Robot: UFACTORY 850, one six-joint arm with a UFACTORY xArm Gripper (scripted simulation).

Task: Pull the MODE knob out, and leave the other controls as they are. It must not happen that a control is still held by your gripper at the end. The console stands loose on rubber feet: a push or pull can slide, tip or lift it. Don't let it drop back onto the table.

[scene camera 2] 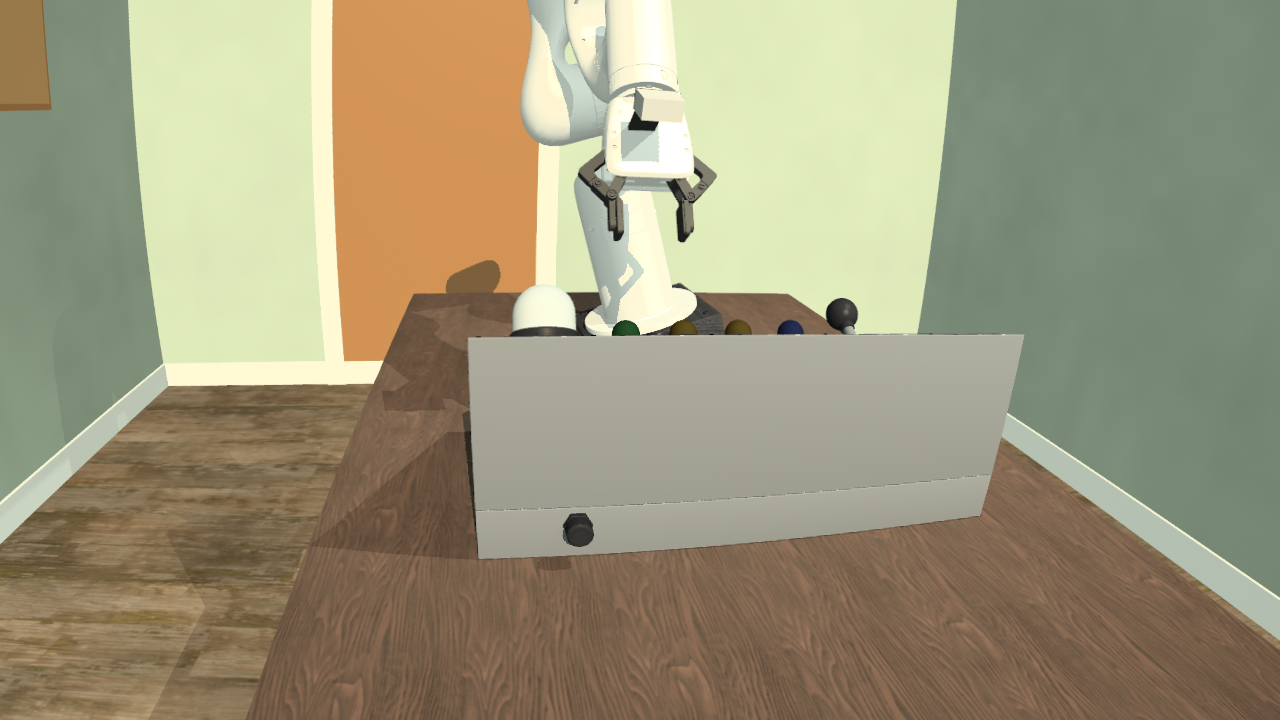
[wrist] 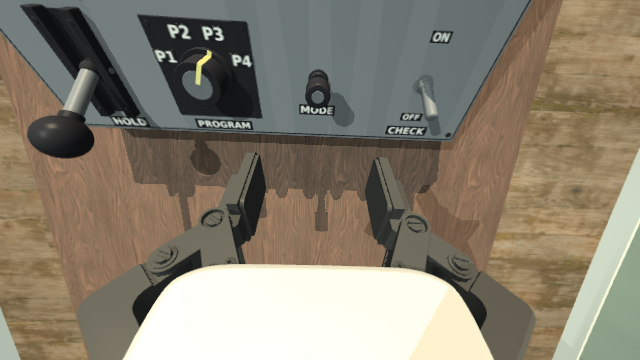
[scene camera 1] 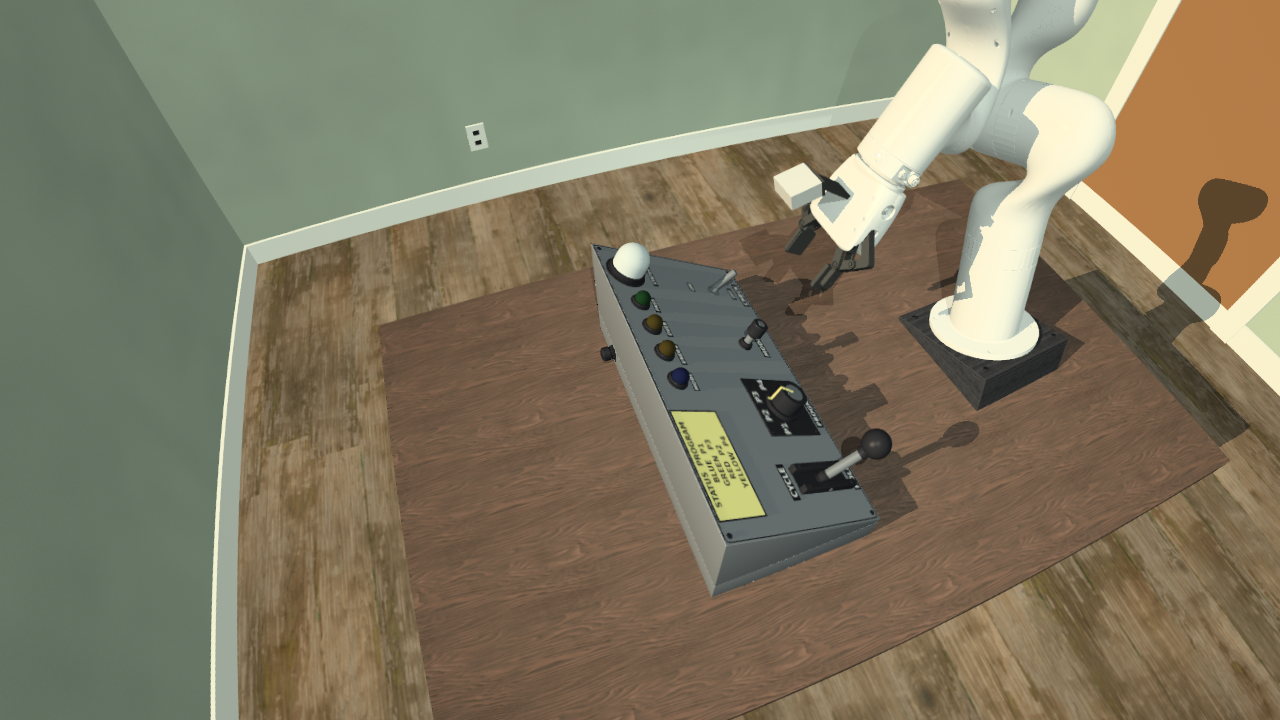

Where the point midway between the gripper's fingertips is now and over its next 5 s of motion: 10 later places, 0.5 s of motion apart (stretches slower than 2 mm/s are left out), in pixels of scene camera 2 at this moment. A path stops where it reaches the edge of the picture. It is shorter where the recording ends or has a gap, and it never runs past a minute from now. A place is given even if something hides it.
My gripper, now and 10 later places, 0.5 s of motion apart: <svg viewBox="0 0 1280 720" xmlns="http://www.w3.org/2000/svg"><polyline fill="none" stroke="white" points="651,237 653,258 655,299 658,348 658,360 659,365 659,367 659,365 659,360 658,357 658,355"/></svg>
